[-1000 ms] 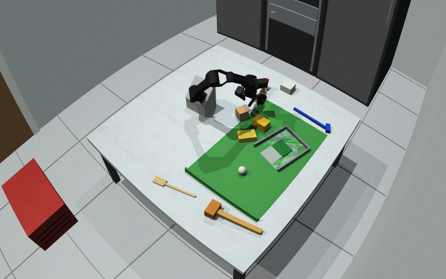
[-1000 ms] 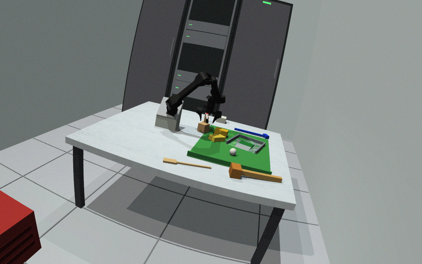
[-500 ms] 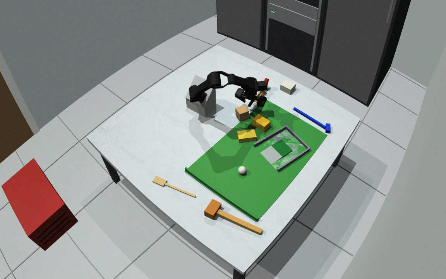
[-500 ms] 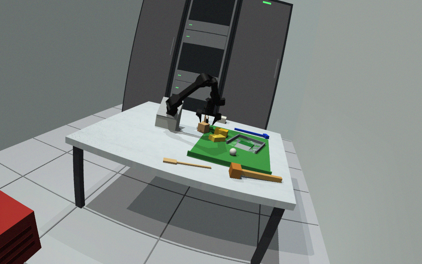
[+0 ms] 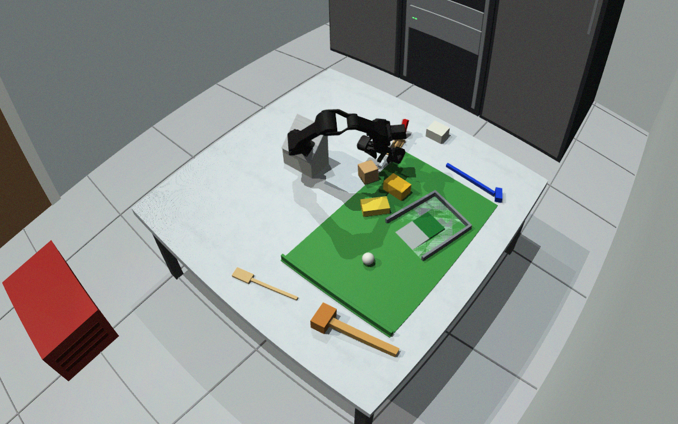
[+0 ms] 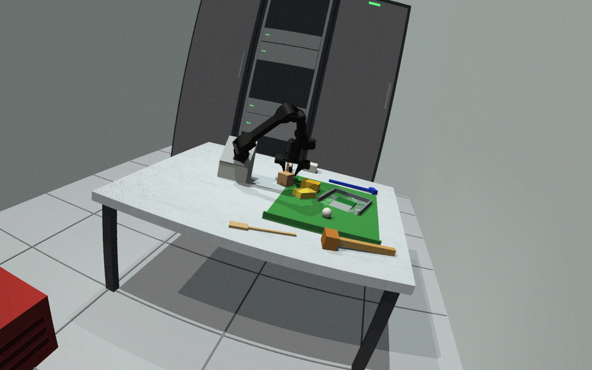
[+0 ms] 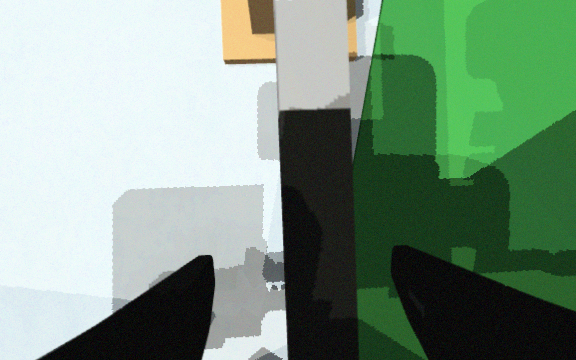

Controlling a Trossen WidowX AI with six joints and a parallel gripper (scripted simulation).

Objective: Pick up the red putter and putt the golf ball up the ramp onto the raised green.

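Right now the tan cube is 9 cm to the right of my gripper tip. From my gripper tip the other things lie so: blue putter 35 cm ahead, 20 cm to the left, 2 cm below; then green mat 27 cm ahead, 22 cm to the right, 3 cm below; then white block 5 cm ahead, 33 cm to the left, 1 cm below.
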